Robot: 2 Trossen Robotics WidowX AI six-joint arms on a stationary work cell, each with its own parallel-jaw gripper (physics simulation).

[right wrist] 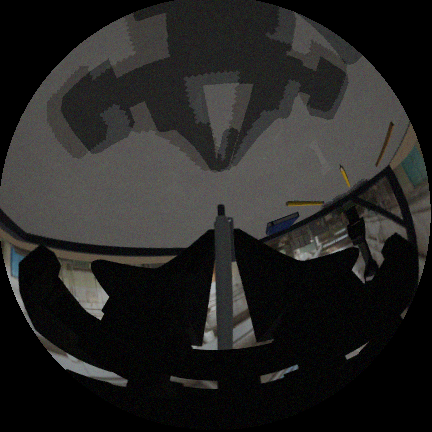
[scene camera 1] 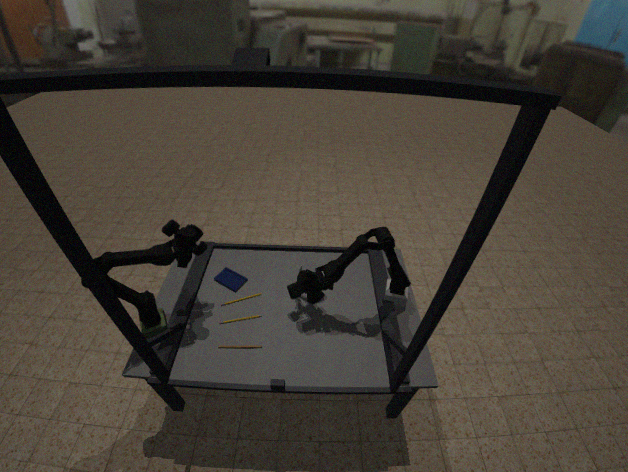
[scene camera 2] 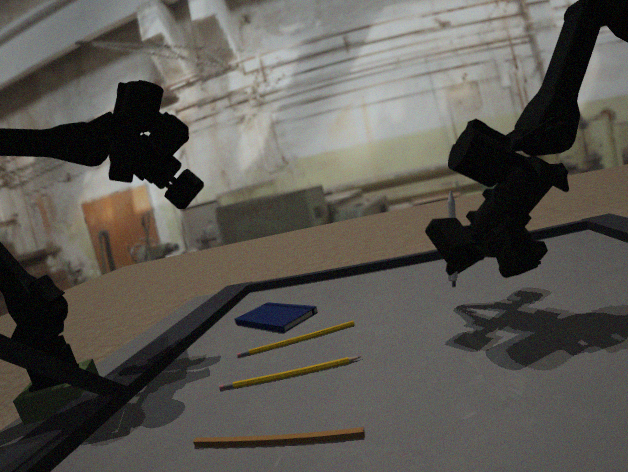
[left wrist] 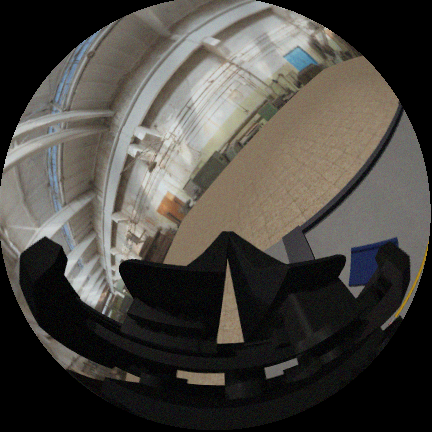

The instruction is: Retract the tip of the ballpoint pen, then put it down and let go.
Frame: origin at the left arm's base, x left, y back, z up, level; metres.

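Seen in the pictures: left gripper, fingertip midpoint: (scene camera 2: 169,170) (left wrist: 226,236); right gripper, fingertip midpoint: (right wrist: 223,234) (scene camera 2: 451,272); left arm's base, link origin: (right wrist: 349,208) (scene camera 1: 152,320); right arm's base, link origin: (scene camera 1: 397,288).
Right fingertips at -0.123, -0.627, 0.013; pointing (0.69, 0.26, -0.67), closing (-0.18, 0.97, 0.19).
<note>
Offsets run from my right fingertips to a thing's top centre, as dx, dy, dz. Level surfaces: height alone.
The ballpoint pen @(-0.001, -0.010, +0.123) (scene camera 2: 451,208) (right wrist: 224,290) is a slim grey pen. It stands nearly upright in scene camera 2, pointed end up and dark button end down, above the table. My right gripper (scene camera 2: 451,264) (right wrist: 223,234) is shut on the pen, near its button end. In the right wrist view the dark button sticks out past the fingertips. The fingers hide part of the pen's body, and whether the writing tip is out is too small to tell. My left gripper (left wrist: 226,236) is shut and empty, raised at the left of both scene views, apart from the pen.
The grey table @(dz -0.053) (scene camera 1: 314,365) (scene camera 2: 406,416) has a dark raised rim. At its left lie a blue notebook @(+0.219, +0.246, -0.041) (scene camera 1: 230,279) (scene camera 2: 274,317), two yellow pencils @(+0.083, +0.243, -0.046) (scene camera 1: 241,299) @(-0.017, +0.281, -0.044) (scene camera 2: 291,373) and an orange-brown stick @(-0.139, +0.332, -0.046) (scene camera 1: 240,347) (scene camera 2: 279,439). Dark frame posts (scene camera 1: 472,233) stand around the table.
</note>
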